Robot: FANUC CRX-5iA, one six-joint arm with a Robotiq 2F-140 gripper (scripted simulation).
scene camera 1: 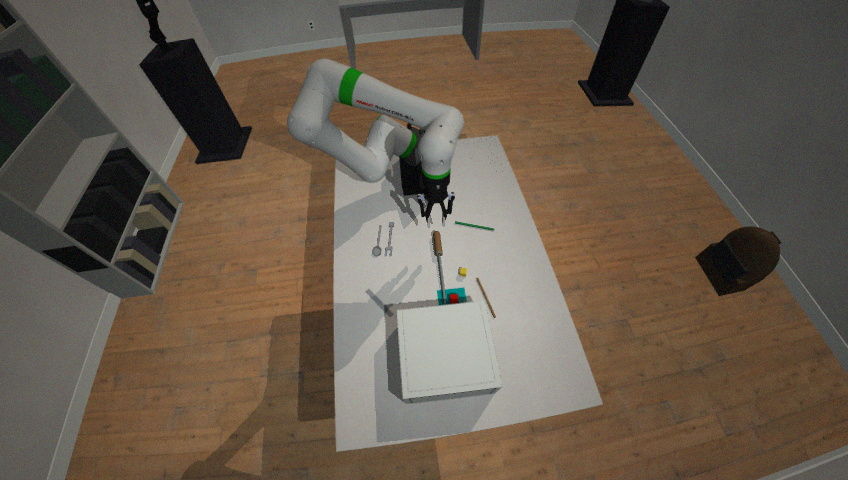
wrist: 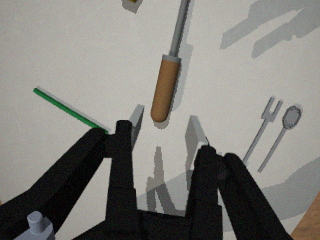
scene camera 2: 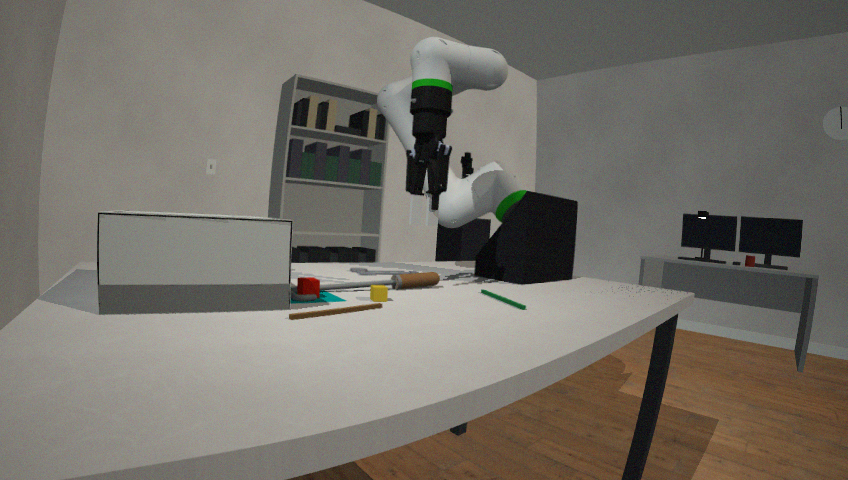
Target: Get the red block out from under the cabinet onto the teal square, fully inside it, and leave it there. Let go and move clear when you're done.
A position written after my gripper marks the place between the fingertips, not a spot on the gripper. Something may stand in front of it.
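You'd find my gripper (scene camera 1: 436,224) in that view, and the wrist view has it too, with the gripper (wrist: 165,121) there. I can also see the gripper (scene camera 2: 423,225).
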